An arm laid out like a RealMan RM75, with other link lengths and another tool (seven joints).
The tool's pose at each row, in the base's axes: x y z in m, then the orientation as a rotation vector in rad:
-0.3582 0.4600 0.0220 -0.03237 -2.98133 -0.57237
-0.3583 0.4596 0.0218 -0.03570 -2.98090 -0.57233
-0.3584 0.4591 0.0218 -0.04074 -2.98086 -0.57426
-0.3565 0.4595 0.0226 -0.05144 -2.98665 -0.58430
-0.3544 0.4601 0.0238 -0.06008 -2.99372 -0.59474
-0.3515 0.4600 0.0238 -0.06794 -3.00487 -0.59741
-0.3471 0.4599 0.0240 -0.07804 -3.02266 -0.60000
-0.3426 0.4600 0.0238 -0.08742 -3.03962 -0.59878
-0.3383 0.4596 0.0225 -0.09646 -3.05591 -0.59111
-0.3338 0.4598 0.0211 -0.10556 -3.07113 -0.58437
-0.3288 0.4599 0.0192 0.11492 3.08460 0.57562
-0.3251 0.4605 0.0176 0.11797 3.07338 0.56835
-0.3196 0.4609 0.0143 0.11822 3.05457 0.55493
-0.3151 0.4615 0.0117 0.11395 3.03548 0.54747
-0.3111 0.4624 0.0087 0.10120 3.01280 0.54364
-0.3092 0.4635 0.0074 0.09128 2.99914 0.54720
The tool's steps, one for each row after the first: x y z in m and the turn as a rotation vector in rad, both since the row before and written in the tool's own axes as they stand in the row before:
0.0001 -0.0004 0.0000 -0.00014 -0.00003 0.00222
0.0001 -0.0005 -0.0002 -0.00143 -0.00098 0.00311
-0.0018 0.0008 -0.0008 -0.00621 -0.00879 0.00507
-0.0020 0.0011 -0.0011 -0.00624 -0.00985 0.00344
-0.0029 0.0001 -0.0003 -0.00074 -0.01235 0.00260
-0.0044 0.0002 -0.0005 -0.00004 -0.01907 0.00264
-0.0045 0.0003 0.0000 0.00231 -0.01753 0.00250
-0.0044 -0.0006 0.0009 0.00632 -0.01578 0.00268
-0.0045 0.0000 0.0013 0.00557 -0.01496 0.00284
-0.0050 -0.0003 0.0018 0.00652 -0.01625 0.00277
-0.0037 0.0002 0.0018 0.00281 -0.01255 -0.00007
-0.0055 -0.0004 0.0034 0.00550 -0.02088 -0.00323
-0.0044 0.0000 0.0029 0.00173 -0.01960 -0.00591
-0.0038 0.0000 0.0034 -0.00125 -0.02165 -0.01178
-0.0017 0.0007 0.0018 -0.00456 -0.01169 -0.00827

